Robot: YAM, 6 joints.
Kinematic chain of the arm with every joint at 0, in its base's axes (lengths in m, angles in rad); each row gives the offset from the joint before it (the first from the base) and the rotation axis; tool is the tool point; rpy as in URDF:
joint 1: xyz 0 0 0.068 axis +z
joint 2: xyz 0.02 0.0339 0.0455 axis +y
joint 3: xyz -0.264 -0.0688 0 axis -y
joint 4: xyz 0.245 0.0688 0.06 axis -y
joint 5: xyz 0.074 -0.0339 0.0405 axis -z
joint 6: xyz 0.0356 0 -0.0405 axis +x
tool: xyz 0 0 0 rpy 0 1.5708 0
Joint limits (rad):
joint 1: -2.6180..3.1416
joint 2: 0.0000..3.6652
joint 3: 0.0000..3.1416
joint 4: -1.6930..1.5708
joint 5: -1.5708..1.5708
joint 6: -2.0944..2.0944
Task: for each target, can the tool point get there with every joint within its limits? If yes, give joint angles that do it. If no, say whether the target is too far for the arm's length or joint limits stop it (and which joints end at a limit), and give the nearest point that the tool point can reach.
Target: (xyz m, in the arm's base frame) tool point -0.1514 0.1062 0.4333
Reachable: yes | joints 2.4970 0.9677 1.3047 -0.6660 -0.1716 -1.7714
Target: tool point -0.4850 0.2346 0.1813
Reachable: yes | joints 2.7044 2.3278 1.7967 0.0358 0.2021 -1.4195
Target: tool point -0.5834 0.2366 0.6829
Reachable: no: too far | nearest point -0.4423 0.1794 0.5407 | short by 0.208 m
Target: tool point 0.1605 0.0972 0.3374
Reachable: yes | joints 0.7287 0.8786 0.6351 0.5033 1.3001 1.6629
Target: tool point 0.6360 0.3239 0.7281
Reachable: no: too far | nearest point 0.4353 0.2217 0.5285 | short by 0.301 m
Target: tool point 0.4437 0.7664 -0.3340
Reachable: no: too far | nearest point 0.2886 0.4984 -0.1739 | short by 0.349 m
